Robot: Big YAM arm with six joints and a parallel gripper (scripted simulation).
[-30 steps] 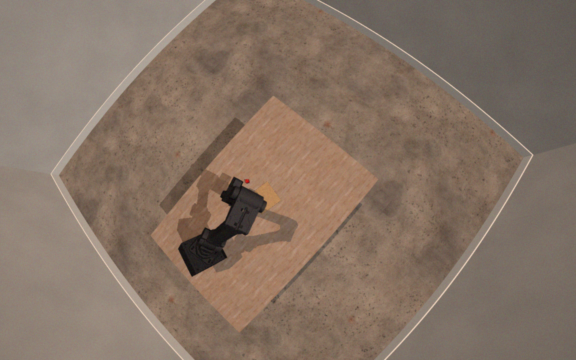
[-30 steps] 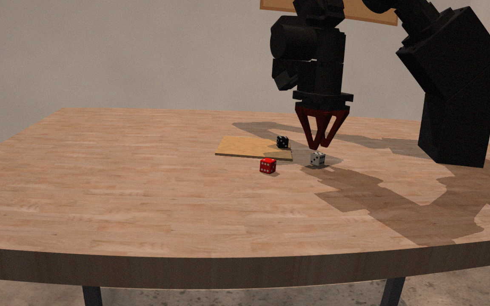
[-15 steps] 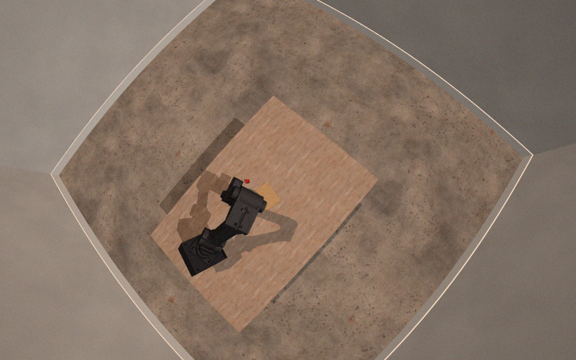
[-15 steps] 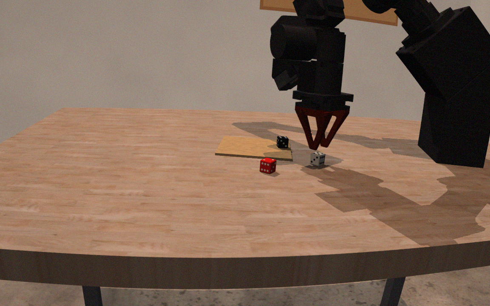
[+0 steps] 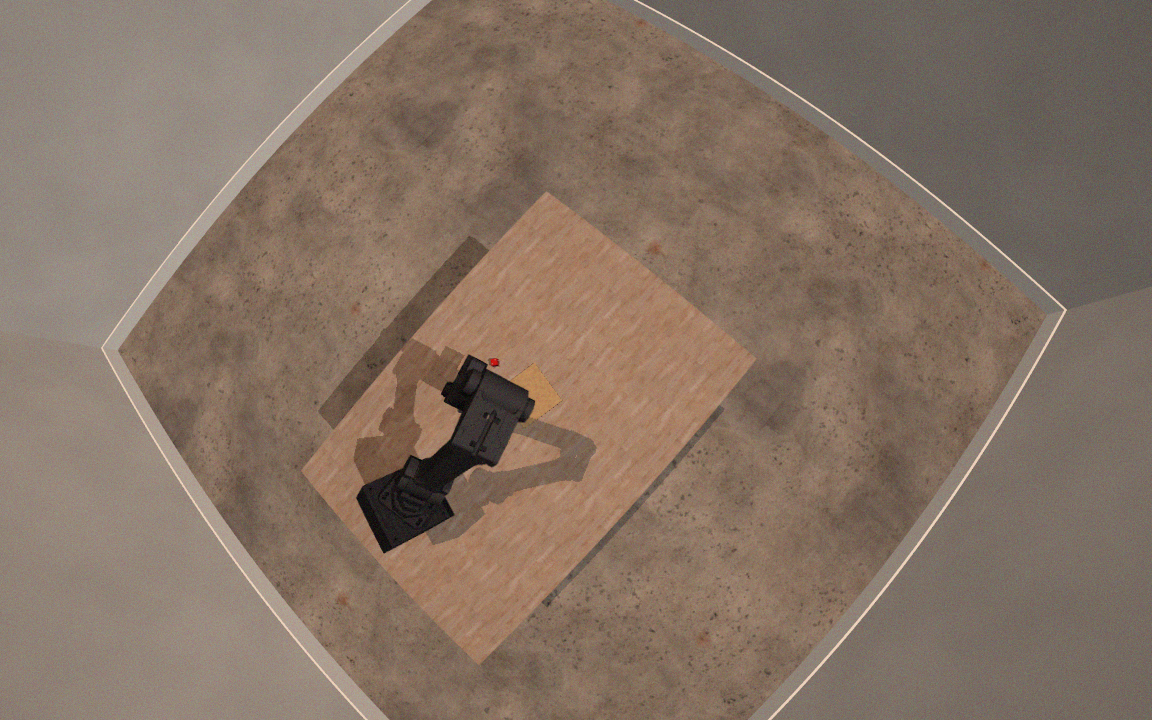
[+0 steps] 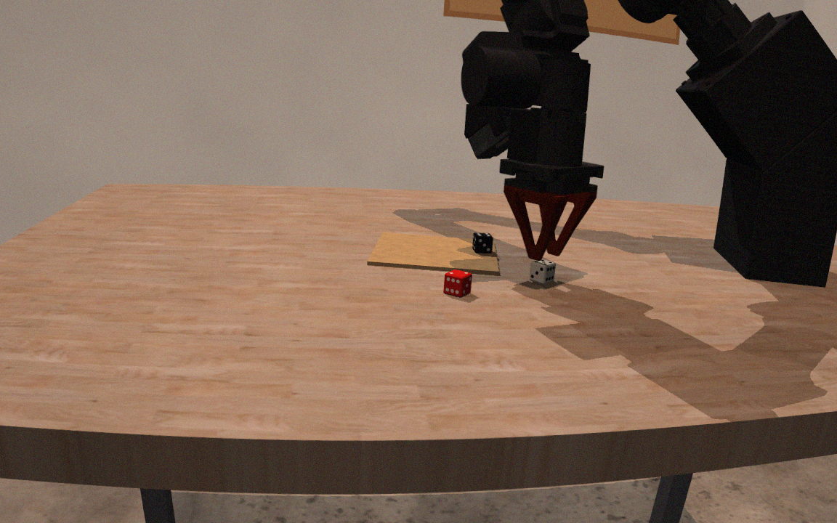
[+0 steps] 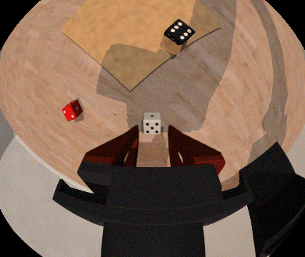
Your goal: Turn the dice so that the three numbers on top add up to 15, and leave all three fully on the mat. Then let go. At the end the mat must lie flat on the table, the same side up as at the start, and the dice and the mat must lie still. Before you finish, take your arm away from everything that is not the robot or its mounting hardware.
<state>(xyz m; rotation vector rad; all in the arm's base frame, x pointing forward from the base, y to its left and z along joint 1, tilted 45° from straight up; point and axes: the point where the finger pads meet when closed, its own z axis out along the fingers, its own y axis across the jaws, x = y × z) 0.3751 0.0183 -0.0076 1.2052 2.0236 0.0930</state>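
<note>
Right now my hand is 2 cm above the white die. From my hand the other things lie so: tan mat 12 cm to the right, 7 cm ahead, 3 cm below; red die 11 cm ahead, 2 cm to the left, 2 cm below; black die 11 cm to the right, 2 cm below, 1 cm ahead.
</note>
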